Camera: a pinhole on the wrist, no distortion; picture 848 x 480 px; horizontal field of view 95.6 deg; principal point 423.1 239.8 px. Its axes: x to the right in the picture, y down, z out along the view. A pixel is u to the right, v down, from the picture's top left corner.
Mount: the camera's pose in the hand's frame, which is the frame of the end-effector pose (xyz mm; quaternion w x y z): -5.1 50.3 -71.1 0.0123 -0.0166 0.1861 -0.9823
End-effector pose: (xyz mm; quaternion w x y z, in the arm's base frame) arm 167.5 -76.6 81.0 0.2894 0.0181 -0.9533 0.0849
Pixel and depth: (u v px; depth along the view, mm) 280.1 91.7 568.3
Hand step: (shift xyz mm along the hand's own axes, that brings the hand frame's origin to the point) 223.3 52.9 531.7
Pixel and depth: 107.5 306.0 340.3
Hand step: 287.7 -120.0 216.2
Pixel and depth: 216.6 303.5 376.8
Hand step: 212.2 -139.3 250.9
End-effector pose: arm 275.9 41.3 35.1 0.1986 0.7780 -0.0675 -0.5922
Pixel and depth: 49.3 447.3 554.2
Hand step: 559.3 -414.1 319.8
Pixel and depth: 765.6 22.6 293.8
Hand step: -258.7 89.5 270.3
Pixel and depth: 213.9 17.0 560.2
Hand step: 314.5 157.0 560.3
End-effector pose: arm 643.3 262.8 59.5 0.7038 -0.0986 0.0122 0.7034
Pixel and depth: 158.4 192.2 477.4
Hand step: 340.0 -59.1 385.4
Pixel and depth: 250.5 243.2 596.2
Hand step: 284.6 -164.2 474.0
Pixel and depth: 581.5 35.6 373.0
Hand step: -148.3 93.7 352.7
